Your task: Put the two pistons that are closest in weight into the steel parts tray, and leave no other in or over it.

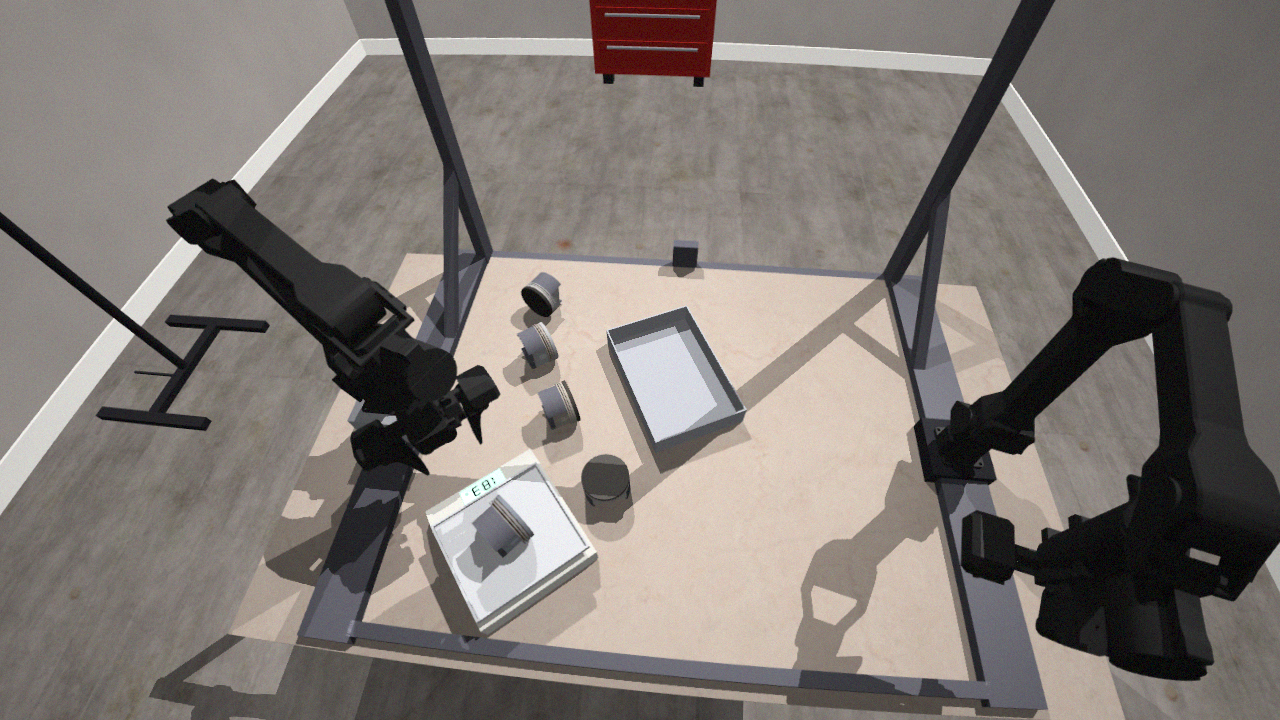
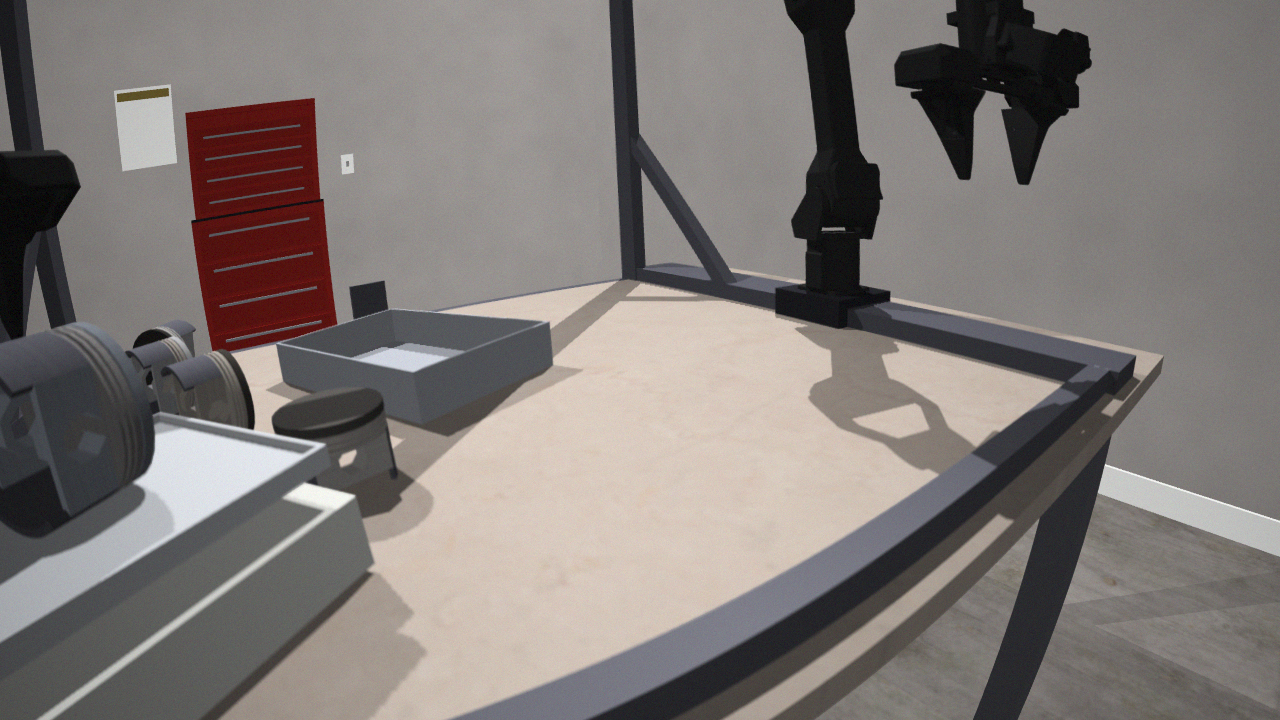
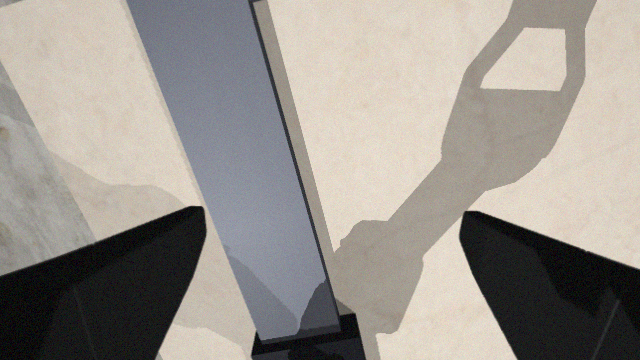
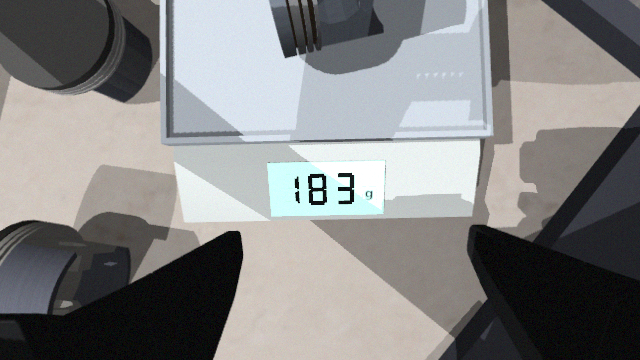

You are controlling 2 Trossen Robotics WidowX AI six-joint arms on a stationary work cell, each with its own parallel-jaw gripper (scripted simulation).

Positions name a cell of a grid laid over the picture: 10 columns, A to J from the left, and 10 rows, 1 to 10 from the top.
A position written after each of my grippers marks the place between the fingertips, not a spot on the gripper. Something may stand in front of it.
my left gripper: image 1 H9; image 2 H3; image 3 F7; not seen in image 4 (out of frame)
steel parts tray: image 1 F6; image 2 D5; not seen in image 3 (out of frame); not seen in image 4 (out of frame)
scale: image 1 D7; image 2 B9; image 4 G5; not seen in image 3 (out of frame)
